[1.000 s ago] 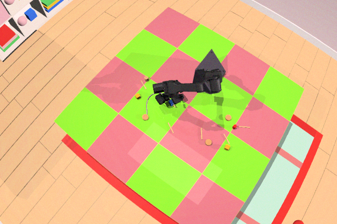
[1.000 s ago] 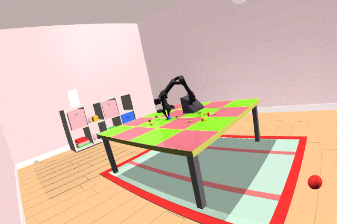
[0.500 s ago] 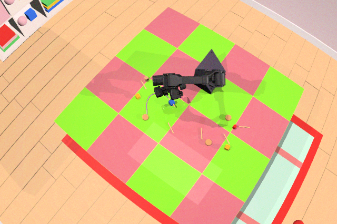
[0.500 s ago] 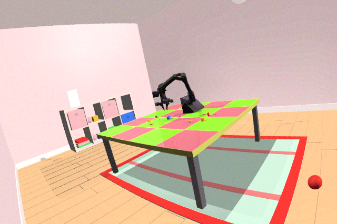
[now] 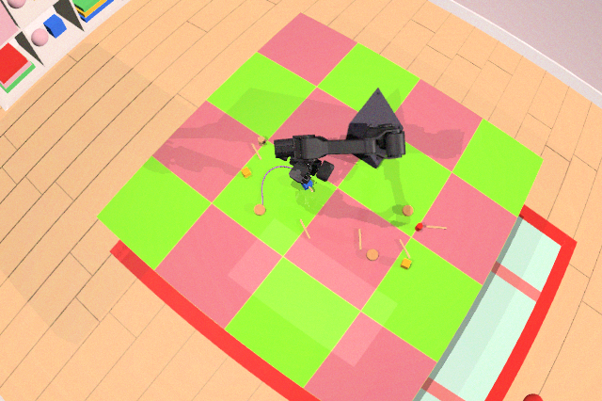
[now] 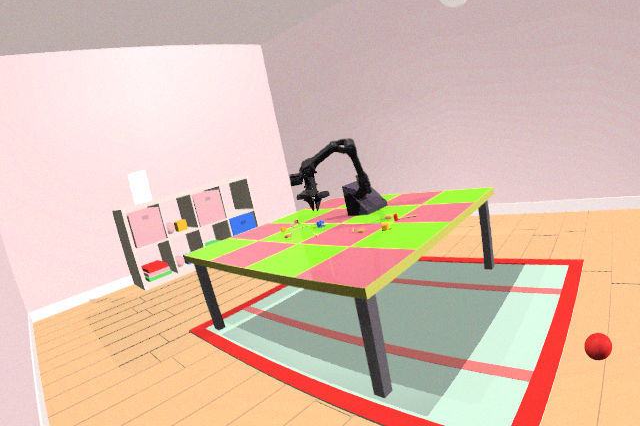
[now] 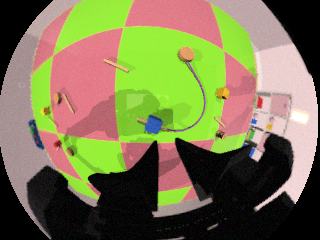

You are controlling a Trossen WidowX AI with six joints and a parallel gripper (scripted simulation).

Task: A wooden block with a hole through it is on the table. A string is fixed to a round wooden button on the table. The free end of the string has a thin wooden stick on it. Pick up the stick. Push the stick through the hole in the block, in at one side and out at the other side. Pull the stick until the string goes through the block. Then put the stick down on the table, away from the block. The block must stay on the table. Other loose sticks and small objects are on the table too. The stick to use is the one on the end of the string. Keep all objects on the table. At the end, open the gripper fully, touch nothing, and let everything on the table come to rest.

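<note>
Now: gripper tip 10 mm to the right of the blue block and 70 mm above it. Round my gripper tip: round wooden button 180 mm ahead, 70 mm to the right, 80 mm below; red bead 80 mm behind, 440 mm to the left, 70 mm below; wooden block 50 mm behind, 220 mm to the right, 80 mm below.
</note>
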